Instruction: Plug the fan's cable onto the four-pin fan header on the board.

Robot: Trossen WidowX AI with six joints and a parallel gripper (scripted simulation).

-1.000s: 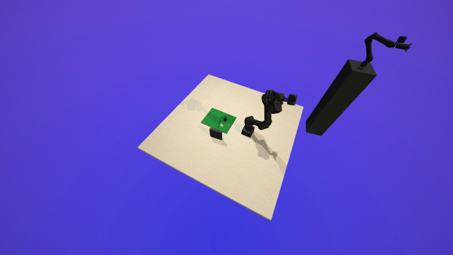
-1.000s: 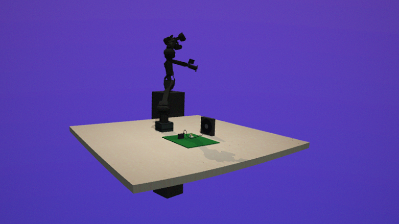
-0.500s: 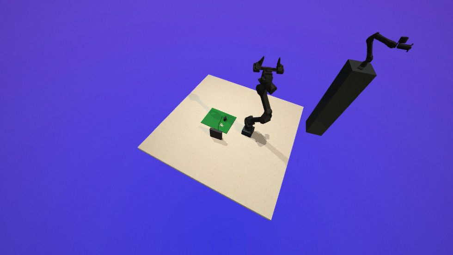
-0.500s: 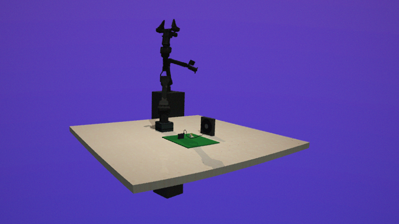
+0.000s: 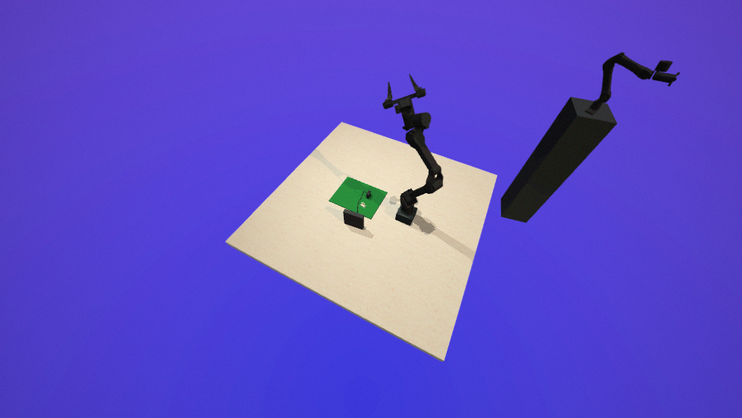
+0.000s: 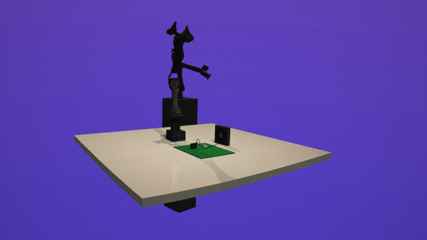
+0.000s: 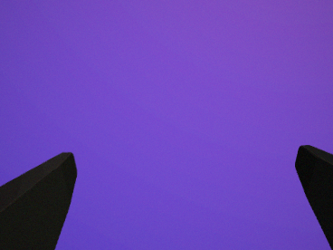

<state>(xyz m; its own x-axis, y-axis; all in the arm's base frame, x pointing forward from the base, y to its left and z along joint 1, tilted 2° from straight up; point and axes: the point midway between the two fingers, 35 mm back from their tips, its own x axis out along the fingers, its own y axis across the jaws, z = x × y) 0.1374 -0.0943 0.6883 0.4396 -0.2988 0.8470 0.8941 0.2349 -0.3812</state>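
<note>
The black fan plug lies 100 mm ahead of my gripper tip, 40 mm to the left of it and 750 mm below it. Round my gripper tip: green board: 160 mm ahead, 70 mm to the left, 790 mm below; then black fan: 120 mm ahead, 270 mm to the left, 720 mm below; then header: 110 mm ahead, 130 mm to the left, 770 mm below.
</note>
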